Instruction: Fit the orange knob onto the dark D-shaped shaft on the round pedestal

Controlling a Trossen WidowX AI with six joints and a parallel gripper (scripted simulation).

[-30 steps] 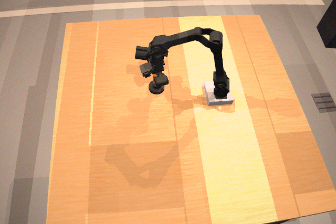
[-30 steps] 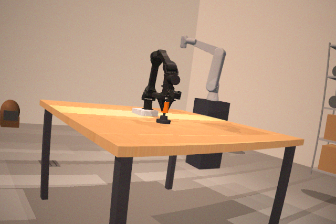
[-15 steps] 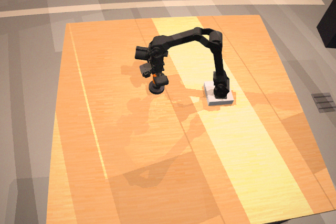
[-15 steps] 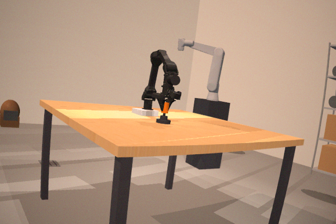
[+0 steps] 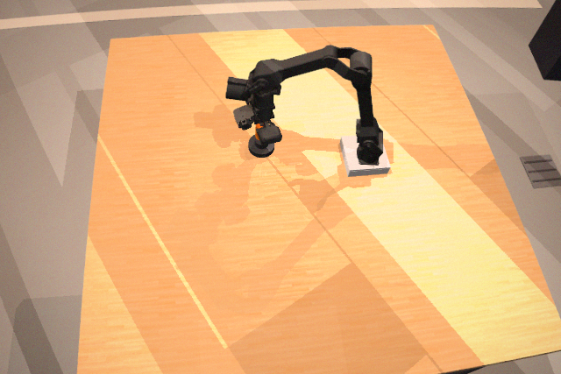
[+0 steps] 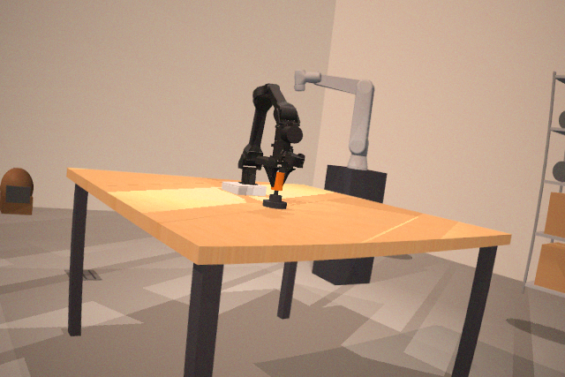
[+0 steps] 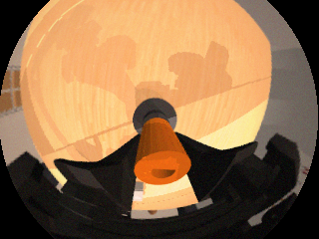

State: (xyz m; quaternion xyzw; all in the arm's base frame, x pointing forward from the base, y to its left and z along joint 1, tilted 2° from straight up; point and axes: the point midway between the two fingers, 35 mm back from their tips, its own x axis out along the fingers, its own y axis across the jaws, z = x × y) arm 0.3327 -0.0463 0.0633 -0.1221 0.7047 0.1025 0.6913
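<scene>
Now: gripper tip 2 cm below the orange knob. Round my gripper tip: round pedestal: 4 cm below.
</scene>
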